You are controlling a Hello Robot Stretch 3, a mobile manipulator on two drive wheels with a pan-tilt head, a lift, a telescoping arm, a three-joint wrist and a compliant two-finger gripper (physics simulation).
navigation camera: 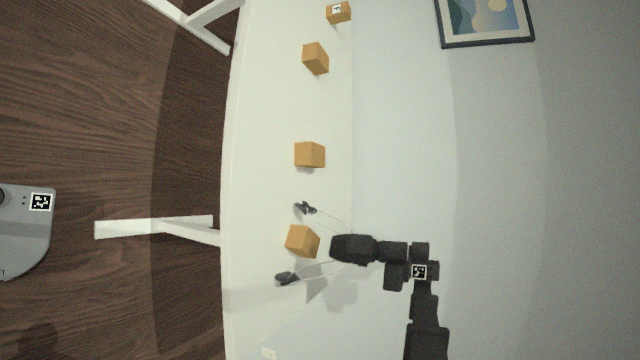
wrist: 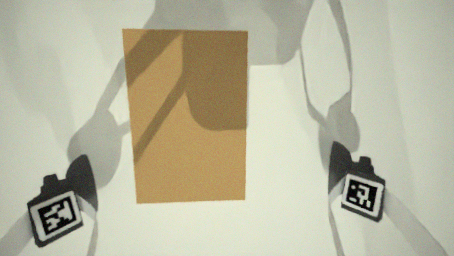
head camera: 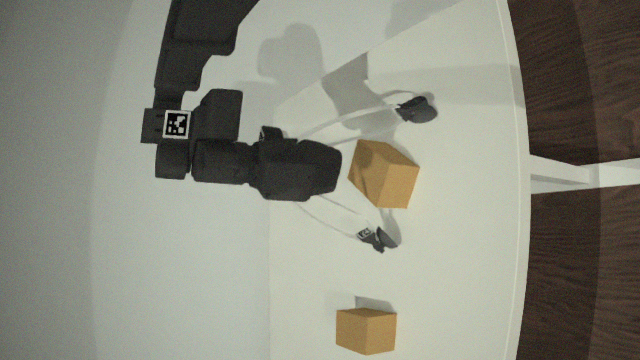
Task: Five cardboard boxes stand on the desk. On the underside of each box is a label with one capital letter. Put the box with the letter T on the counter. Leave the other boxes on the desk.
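Frame: origin at the robot's base, x ahead, y left, z up, level; metres.
Seen in the pictures: gripper, fingertip midpoint: [navigation camera: 286,240] [head camera: 415,179].
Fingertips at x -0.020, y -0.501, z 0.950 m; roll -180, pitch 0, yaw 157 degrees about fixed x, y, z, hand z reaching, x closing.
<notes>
A point is followed by its place in that frame.
My gripper [head camera: 398,174] @[x -0.020, y -0.501, z 0.950 m] [navigation camera: 295,243] @[x -0.020, y -0.501, z 0.950 m] [wrist: 214,166] @[x -0.020, y -0.501, z 0.950 m] is open, pointing down, with its fingertips apart on two sides of a plain cardboard box [head camera: 384,174] @[x -0.022, y -0.503, z 1.001 m] [navigation camera: 302,241] @[x -0.018, y -0.501, z 0.996 m] [wrist: 190,117]. The box stands on the white desk [head camera: 465,250] @[x 0.063, y -0.390, z 0.951 m] [navigation camera: 260,150] @[x 0.173, y -0.374, z 0.950 m], and its underside is hidden. A second box [head camera: 366,331] @[x 0.191, y -0.511, z 1.000 m] [navigation camera: 309,154] @[x 0.196, y -0.509, z 0.995 m] stands beside it, its label hidden. In the navigation camera view, a third box [navigation camera: 315,58] @[x 0.480, y -0.501, z 0.995 m] stands farther along, with no label showing. A fourth box [navigation camera: 338,12] @[x 0.817, y -0.644, z 1.003 m] at the far end shows a white label with a small rotated letter that looks like F. The counter does not show.
A wall [head camera: 175,260] @[x 0.200, y -1.118, z 1.189 m] [navigation camera: 400,125] @[x 0.487, y -1.089, z 1.181 m] runs along the desk's back, with a framed picture [navigation camera: 487,41] @[x 0.888, y -1.027, z 1.640 m] on it. White desk legs [head camera: 560,172] @[x -0.089, y -0.657, z 0.254 m] [navigation camera: 125,228] stand on the dark wood floor [head camera: 560,275] @[x 0.254, y -0.763, z 0.001 m] [navigation camera: 90,125] @[x 0.340, y -0.265, z 0.000 m]. My grey base [navigation camera: 25,235] @[x -0.115, y -0.101, z 0.160 m] is beyond the desk's front edge.
</notes>
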